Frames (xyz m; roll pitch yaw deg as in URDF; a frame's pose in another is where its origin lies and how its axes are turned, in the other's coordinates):
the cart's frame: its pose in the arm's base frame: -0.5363 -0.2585 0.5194 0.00 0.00 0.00
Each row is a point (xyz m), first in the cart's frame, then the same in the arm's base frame.
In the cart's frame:
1: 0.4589 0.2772 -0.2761
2: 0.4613 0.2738 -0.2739
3: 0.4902 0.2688 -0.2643
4: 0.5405 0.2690 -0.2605
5: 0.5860 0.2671 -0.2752
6: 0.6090 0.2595 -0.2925
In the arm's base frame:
1: -0.0774 0.0187 0.2433
2: -0.0750 0.0153 0.2455
3: -0.0461 0.0103 0.2551
4: 0.0042 0.0105 0.2589
5: 0.0497 0.0086 0.2442
6: 0.0727 0.0010 0.2269

